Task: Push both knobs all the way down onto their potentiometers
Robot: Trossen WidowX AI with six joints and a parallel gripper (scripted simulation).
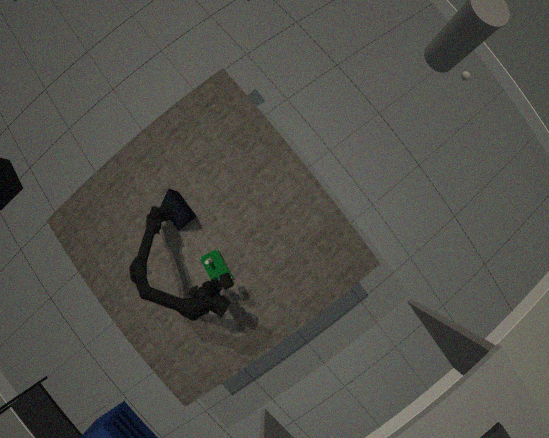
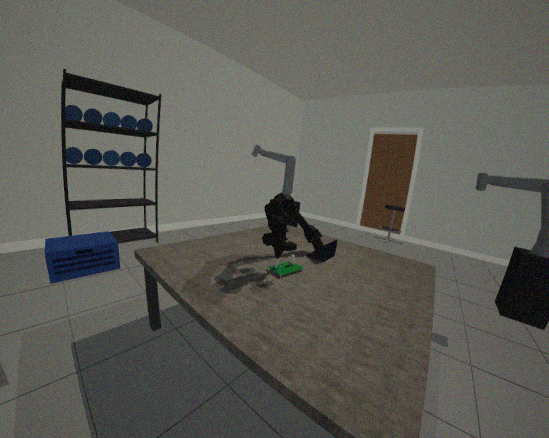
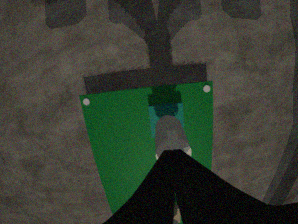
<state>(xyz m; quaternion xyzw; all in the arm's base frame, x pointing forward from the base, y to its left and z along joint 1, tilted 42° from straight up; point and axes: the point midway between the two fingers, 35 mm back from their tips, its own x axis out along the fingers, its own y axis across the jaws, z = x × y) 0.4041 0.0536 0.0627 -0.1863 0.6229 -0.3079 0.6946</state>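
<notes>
My gripper tip is now 20 mm above the pale round knob. Round my gripper tip: grey knob (100 mm behind, 20 mm to the left, 20 mm below).
</notes>
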